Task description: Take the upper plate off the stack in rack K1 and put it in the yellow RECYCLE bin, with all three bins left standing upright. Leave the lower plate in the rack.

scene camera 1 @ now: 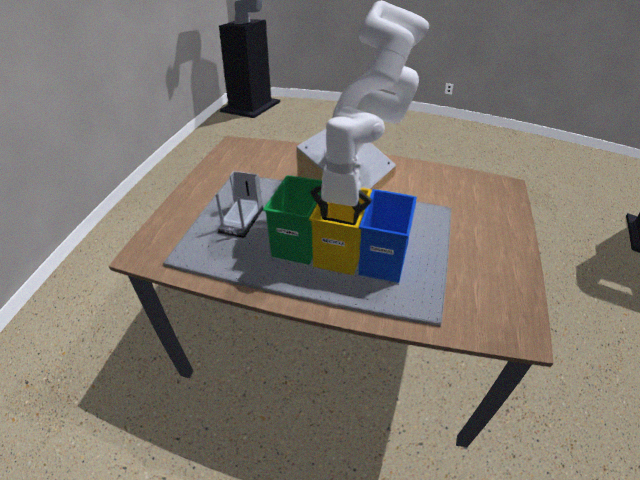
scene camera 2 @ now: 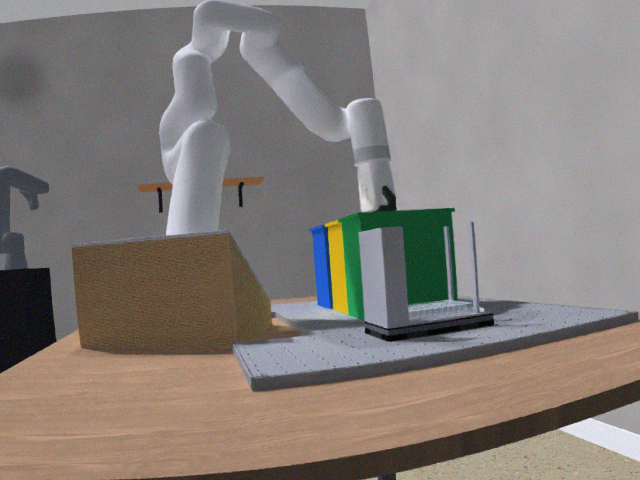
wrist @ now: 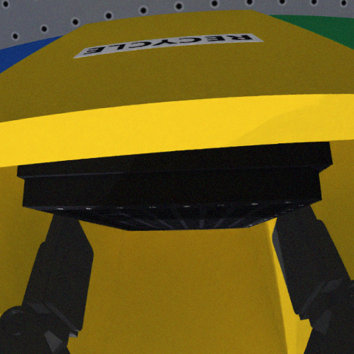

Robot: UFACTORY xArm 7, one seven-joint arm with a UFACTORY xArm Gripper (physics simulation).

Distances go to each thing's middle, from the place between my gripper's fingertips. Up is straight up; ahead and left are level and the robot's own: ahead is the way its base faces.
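The yellow recycle bin (scene camera 1: 336, 246) is 4 cm below my hand and 2 cm behind my hand. There's a blue bin (scene camera 1: 385, 227) that sits 5 cm below my hand, 5 cm behind my hand and 12 cm to the left of my hand. The black plate (wrist: 240, 186) is 2 cm below my hand and 1 cm behind my hand, and the green bin (scene camera 2: 423, 230) is 5 cm below my hand and 14 cm to the right of my hand.
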